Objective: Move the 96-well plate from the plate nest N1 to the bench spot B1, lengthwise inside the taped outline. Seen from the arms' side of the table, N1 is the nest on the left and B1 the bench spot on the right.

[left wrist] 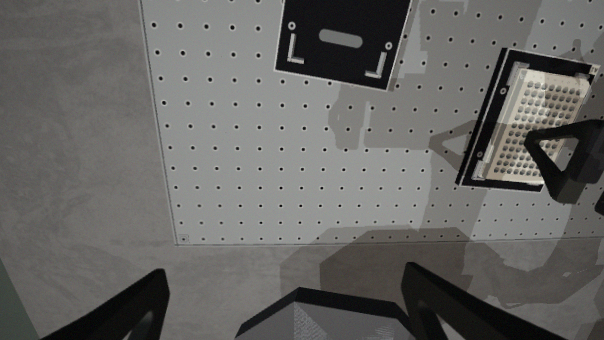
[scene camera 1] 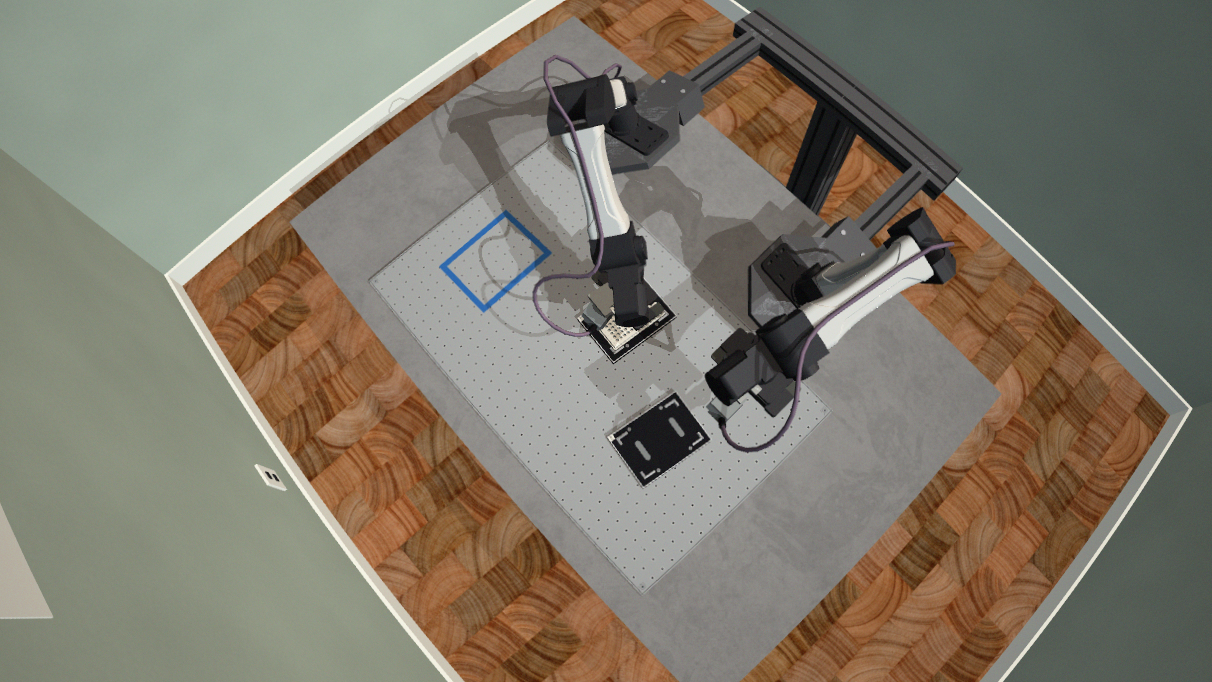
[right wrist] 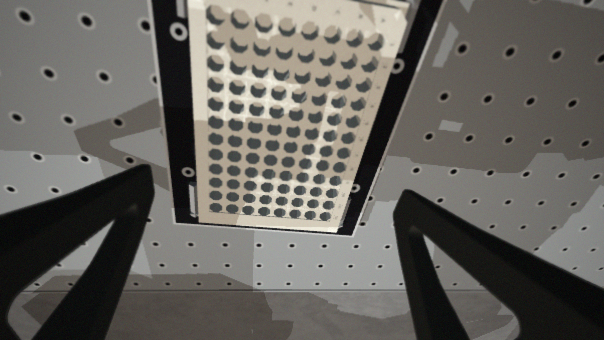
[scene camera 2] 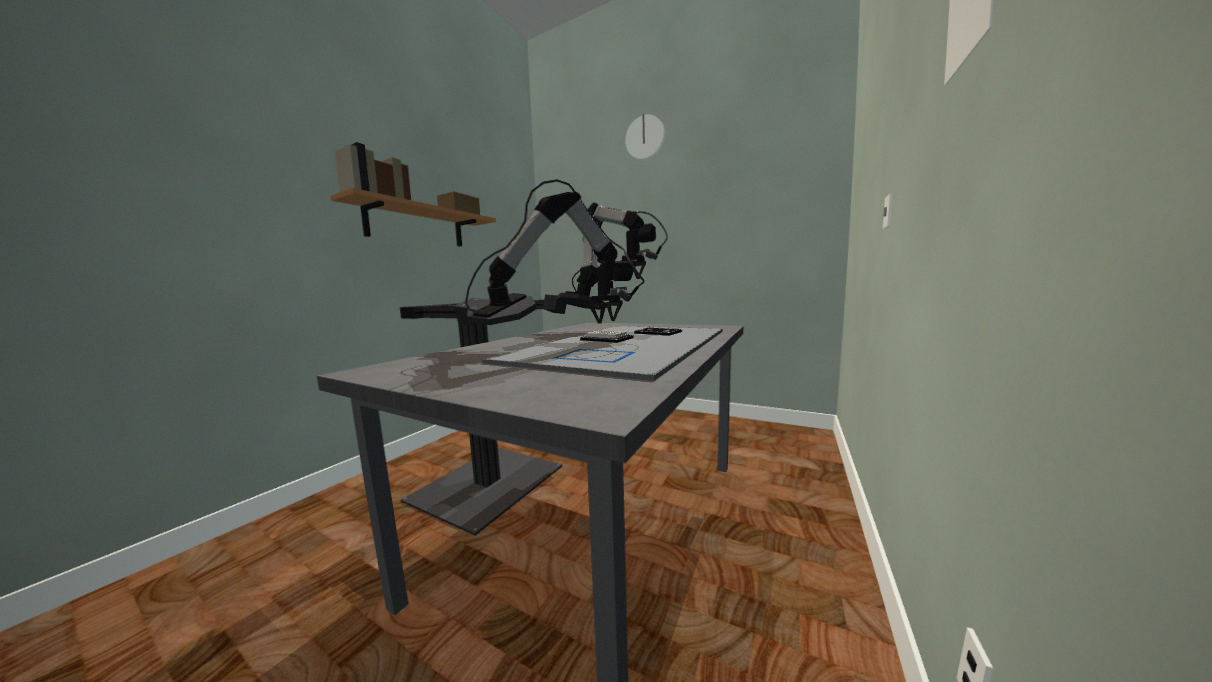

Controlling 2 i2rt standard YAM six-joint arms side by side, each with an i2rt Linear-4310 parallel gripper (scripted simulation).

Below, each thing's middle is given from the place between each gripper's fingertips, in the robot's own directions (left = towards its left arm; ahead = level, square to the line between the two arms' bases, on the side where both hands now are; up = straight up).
I see my right gripper [scene camera 2: 606, 322] 5 cm above the cream 96-well plate [scene camera 1: 616, 336].
Now: left hand 29 cm to the left of the cream 96-well plate, 22 cm above it and 1 cm short of it.
